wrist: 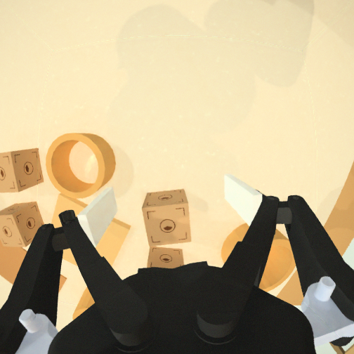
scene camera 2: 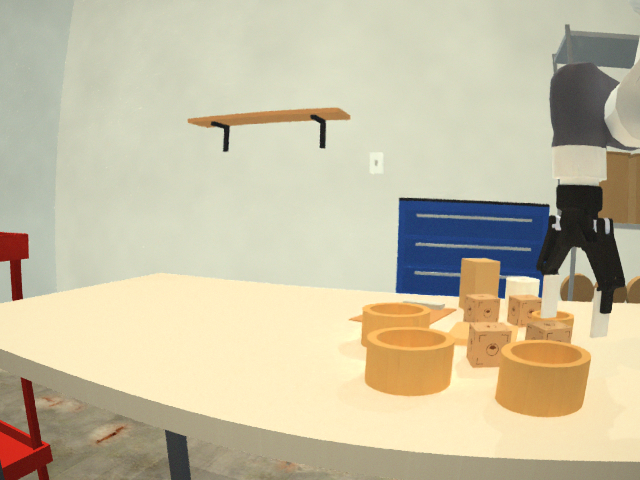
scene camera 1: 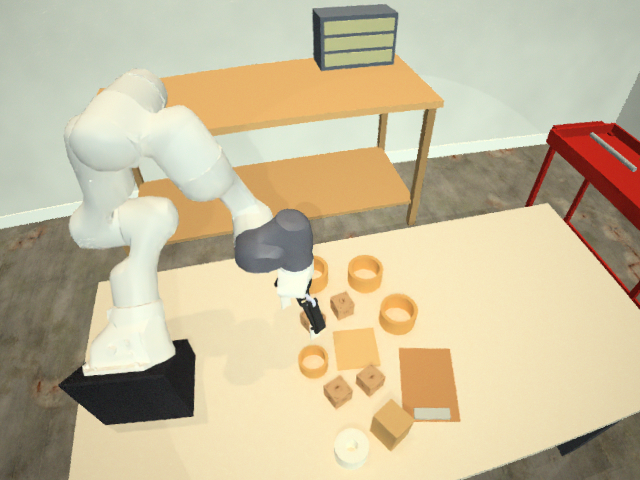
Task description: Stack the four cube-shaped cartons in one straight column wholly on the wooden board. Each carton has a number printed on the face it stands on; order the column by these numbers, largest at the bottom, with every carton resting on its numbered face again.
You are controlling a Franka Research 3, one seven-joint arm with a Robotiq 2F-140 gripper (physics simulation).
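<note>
Four cube-shaped cartons stand apart on the table. One carton is nearest my gripper, partly hidden behind a finger in scene camera 1. A second carton is beside it. Another carton and a fourth carton stand across the wooden board. Visible faces show round marks; no numbers show. My gripper is open and empty, above the table near the first carton.
Wooden rings surround the cartons, one partly behind the arm in scene camera 1. A brown clipboard lies beyond the board. A tall box and a white roll stand near the table edge.
</note>
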